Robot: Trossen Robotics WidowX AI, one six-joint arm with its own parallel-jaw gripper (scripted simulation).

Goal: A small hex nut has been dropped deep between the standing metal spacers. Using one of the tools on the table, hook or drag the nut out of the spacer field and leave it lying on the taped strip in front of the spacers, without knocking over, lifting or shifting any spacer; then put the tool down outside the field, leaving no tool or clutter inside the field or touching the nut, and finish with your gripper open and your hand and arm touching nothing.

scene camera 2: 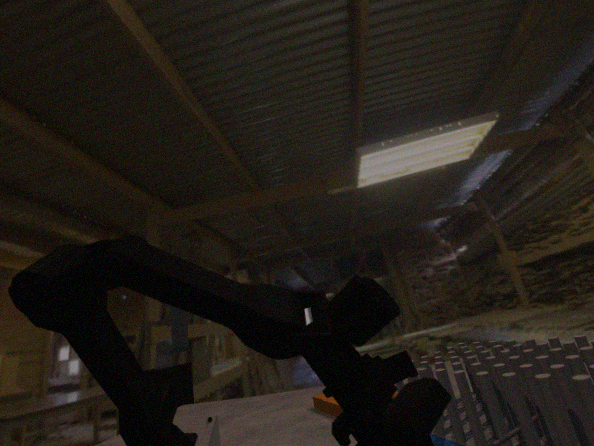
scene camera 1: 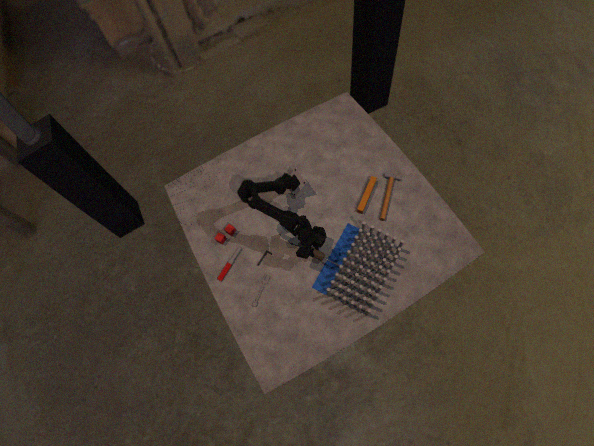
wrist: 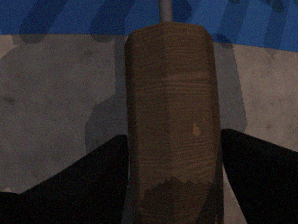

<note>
In view: the gripper (wrist: 174,142) and a blue taped strip (scene camera 1: 344,244).
The blue taped strip shows as well in the wrist view (wrist: 24,24).
</note>
